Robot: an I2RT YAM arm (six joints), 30 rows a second.
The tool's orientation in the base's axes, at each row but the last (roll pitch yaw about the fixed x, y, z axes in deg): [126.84 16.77 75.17]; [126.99 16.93 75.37]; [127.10 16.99 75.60]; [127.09 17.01 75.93]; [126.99 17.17 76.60]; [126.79 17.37 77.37]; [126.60 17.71 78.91]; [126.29 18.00 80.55]
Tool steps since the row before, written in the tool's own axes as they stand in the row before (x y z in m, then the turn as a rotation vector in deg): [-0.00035 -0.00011 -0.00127 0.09 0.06 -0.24]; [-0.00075 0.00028 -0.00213 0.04 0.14 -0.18]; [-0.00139 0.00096 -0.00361 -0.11 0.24 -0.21]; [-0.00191 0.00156 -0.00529 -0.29 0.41 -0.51]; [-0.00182 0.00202 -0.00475 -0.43 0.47 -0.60]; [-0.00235 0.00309 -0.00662 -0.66 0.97 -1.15]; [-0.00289 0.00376 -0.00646 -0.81 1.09 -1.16]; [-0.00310 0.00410 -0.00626 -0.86 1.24 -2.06]
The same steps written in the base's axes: [-0.00108 0.00014 0.00075 -0.11 0.18 0.16]; [-0.00155 0.00012 0.00166 -0.03 0.11 0.20]; [-0.00234 0.00012 0.00322 -0.03 -0.01 0.34]; [-0.00331 0.00028 0.00480 -0.18 -0.05 0.69]; [-0.00261 0.00019 0.00481 -0.24 -0.14 0.83]; [-0.00344 0.00044 0.00685 -0.37 -0.11 1.60]; [-0.00302 -0.00008 0.00742 -0.33 -0.24 1.74]; [-0.00271 -0.00034 0.00762 -0.94 0.02 2.38]
